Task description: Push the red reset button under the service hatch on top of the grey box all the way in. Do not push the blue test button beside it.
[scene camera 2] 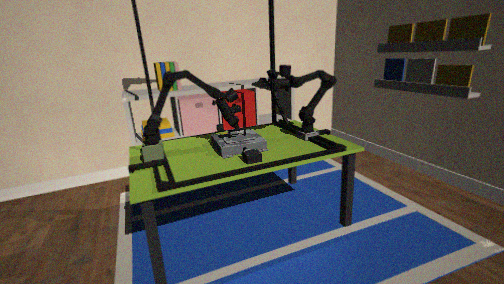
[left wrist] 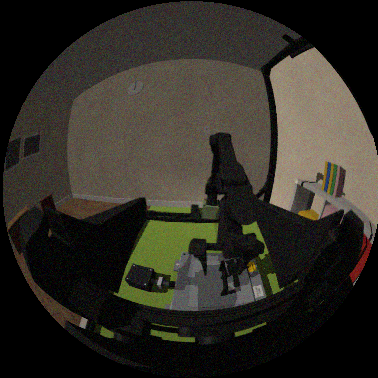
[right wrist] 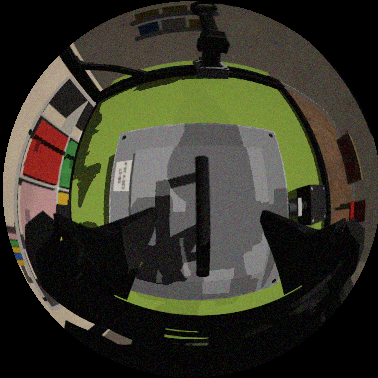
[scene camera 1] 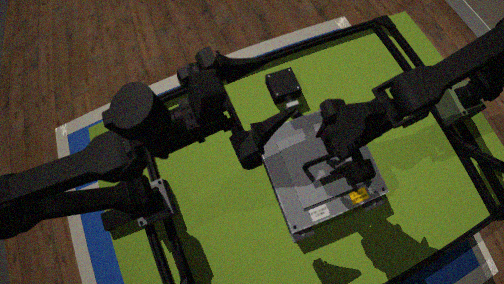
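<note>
The grey box (scene camera 1: 290,200) (scene camera 2: 235,148) (left wrist: 192,300) (right wrist: 225,137) stands on the green table. The service hatch (right wrist: 230,175) appears flat and closed on its top; a black bar handle (right wrist: 202,235) stands on it. The red and blue buttons do not show. My right gripper (scene camera 1: 324,157) (scene camera 2: 229,129) (right wrist: 211,215) is open and empty, pointing down low over the box, its fingers on either side of the handle in the right wrist view. My left gripper (scene camera 1: 280,85) (scene camera 2: 257,82) is open and empty, raised high beside the box.
A black block (scene camera 1: 282,84) (scene camera 2: 252,155) (left wrist: 140,276) (right wrist: 316,204) with a short connector lies close beside the box. A white label (scene camera 1: 320,212) and a yellow label (scene camera 1: 358,195) are on the box's edge. A black frame runs around the green table (scene camera 1: 225,200) (scene camera 2: 300,145).
</note>
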